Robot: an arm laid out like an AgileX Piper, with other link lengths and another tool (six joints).
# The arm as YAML. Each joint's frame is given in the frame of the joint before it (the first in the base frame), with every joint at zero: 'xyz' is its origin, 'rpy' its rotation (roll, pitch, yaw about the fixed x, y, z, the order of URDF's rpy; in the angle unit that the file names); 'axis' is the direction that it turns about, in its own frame. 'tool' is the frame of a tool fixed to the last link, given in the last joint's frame.
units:
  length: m
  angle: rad
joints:
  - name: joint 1
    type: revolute
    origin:
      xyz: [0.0, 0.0, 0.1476]
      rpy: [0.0, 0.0, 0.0]
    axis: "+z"
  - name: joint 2
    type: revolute
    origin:
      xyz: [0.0, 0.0, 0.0]
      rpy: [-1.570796, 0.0, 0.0]
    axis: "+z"
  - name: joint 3
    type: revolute
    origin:
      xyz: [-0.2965, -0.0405, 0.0]
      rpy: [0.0, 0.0, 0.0]
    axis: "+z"
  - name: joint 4
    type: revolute
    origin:
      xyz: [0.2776, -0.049, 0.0]
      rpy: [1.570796, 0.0, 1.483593]
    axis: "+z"
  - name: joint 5
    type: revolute
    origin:
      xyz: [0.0, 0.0, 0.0]
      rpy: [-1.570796, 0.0, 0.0]
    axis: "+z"
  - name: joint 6
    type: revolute
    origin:
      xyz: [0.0, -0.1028, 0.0]
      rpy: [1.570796, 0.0, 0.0]
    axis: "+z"
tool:
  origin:
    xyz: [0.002, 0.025, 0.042]
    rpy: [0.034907, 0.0, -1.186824]
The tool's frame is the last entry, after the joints.
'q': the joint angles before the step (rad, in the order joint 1, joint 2, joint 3, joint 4, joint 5, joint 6). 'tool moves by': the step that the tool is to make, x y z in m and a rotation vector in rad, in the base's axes. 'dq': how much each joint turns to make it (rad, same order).
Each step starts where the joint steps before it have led.
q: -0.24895 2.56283 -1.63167 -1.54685 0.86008 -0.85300
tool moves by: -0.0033 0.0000 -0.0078 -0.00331 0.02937 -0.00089
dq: -0.00008 0.01701 -0.00026 0.00284 0.00867 -0.01403
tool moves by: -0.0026 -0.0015 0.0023 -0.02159 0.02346 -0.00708
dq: 0.00004 0.00083 -0.00001 0.00111 0.02534 -0.02062
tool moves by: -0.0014 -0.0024 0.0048 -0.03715 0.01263 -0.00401
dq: 0.00008 -0.00001 0.00028 -0.02062 0.03240 -0.00285
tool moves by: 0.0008 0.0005 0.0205 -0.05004 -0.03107 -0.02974
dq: 0.00868 -0.02883 -0.00033 -0.00780 0.05614 0.01631
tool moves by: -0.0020 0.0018 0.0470 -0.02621 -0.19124 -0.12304
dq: 0.00782 -0.09226 0.00017 0.04383 0.07656 0.11931
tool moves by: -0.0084 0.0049 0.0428 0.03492 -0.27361 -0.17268
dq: 0.00179 -0.10520 0.00011 0.10188 0.05850 0.18012
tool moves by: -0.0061 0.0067 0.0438 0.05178 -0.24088 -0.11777
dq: 0.00003 -0.11323 -0.00040 0.09794 0.01904 0.12734
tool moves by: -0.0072 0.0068 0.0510 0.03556 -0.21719 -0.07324
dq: 0.00010 -0.12425 0.00029 0.06919 0.00542 0.09264
